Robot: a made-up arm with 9 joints. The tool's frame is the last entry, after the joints.
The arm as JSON. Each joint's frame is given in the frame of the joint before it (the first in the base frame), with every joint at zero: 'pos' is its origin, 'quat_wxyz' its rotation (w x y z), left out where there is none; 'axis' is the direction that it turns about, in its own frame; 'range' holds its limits. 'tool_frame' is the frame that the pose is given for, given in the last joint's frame.
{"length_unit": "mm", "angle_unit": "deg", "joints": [
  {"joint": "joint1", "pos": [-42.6, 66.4, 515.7], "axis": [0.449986, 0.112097, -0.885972], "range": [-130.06, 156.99]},
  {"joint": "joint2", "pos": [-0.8, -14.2, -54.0], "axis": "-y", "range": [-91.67, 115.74]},
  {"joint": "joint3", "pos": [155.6, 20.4, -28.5], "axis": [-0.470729, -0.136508, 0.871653], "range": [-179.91, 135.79]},
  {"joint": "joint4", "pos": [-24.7, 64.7, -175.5], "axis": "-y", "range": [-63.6, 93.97]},
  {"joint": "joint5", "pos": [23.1, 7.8, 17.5], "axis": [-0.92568, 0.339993, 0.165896], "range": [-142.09, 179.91]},
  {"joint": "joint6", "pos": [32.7, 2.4, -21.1], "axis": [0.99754, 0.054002, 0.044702], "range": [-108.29, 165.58]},
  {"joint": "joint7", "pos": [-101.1, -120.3, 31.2], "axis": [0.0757, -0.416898, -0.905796], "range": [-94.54, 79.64]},
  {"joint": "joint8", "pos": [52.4, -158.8, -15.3], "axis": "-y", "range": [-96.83, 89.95]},
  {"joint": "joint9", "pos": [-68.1, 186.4, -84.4], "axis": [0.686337, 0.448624, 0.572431], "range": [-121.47, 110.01]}
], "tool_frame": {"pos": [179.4, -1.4, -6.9], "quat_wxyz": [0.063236, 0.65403, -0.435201, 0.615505]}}
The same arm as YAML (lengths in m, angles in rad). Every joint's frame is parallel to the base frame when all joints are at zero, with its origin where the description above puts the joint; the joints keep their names.
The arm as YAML. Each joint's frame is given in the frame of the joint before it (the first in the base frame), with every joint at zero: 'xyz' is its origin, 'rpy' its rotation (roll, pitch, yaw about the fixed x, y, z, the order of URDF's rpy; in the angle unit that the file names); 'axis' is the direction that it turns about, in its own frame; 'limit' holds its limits. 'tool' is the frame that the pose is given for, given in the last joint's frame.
units:
  length: m
  angle: rad
joints:
  - name: joint1
    type: revolute
    origin:
      xyz: [-0.0426, 0.0664, 0.5157]
      rpy: [0.0, 0.0, 0.0]
    axis: [0.449986, 0.112097, -0.885972]
    limit:
      lower: -2.27
      upper: 2.74
  - name: joint2
    type: revolute
    origin:
      xyz: [-0.0008, -0.0142, -0.054]
      rpy: [0.0, 0.0, 0.0]
    axis: [0.0, -1.0, 0.0]
    limit:
      lower: -1.5999
      upper: 2.02
  - name: joint3
    type: revolute
    origin:
      xyz: [0.1556, 0.0204, -0.0285]
      rpy: [0.0, 0.0, 0.0]
    axis: [-0.470688, -0.136496, 0.871677]
    limit:
      lower: -3.14
      upper: 2.37
  - name: joint4
    type: revolute
    origin:
      xyz: [-0.0247, 0.0647, -0.1755]
      rpy: [0.0, 0.0, 0.0]
    axis: [0.0, -1.0, 0.0]
    limit:
      lower: -1.11
      upper: 1.6401
  - name: joint5
    type: revolute
    origin:
      xyz: [0.0231, 0.0078, 0.0175]
      rpy: [0.0, 0.0, 0.0]
    axis: [-0.92568, 0.339993, 0.165896]
    limit:
      lower: -2.4799
      upper: 3.14
  - name: joint6
    type: revolute
    origin:
      xyz: [0.0327, 0.0024, -0.0211]
      rpy: [0.0, 0.0, 0.0]
    axis: [0.99754, 0.054002, 0.044702]
    limit:
      lower: -1.89
      upper: 2.8899
  - name: joint7
    type: revolute
    origin:
      xyz: [-0.1011, -0.1203, 0.0312]
      rpy: [0.0, 0.0, 0.0]
    axis: [0.0757, -0.416898, -0.905796]
    limit:
      lower: -1.65
      upper: 1.39
  - name: joint8
    type: revolute
    origin:
      xyz: [0.0524, -0.1588, -0.0153]
      rpy: [0.0, 0.0, 0.0]
    axis: [0.0, -1.0, 0.0]
    limit:
      lower: -1.69
      upper: 1.5699
  - name: joint9
    type: revolute
    origin:
      xyz: [-0.0681, 0.1864, -0.0844]
      rpy: [0.0, 0.0, 0.0]
    axis: [0.686337, 0.448624, 0.572431]
    limit:
      lower: -2.1201
      upper: 1.92
tool:
  origin:
    xyz: [0.1794, -0.0014, -0.0069]
    rpy: [-2.0481, -1.0356, -1.8417]

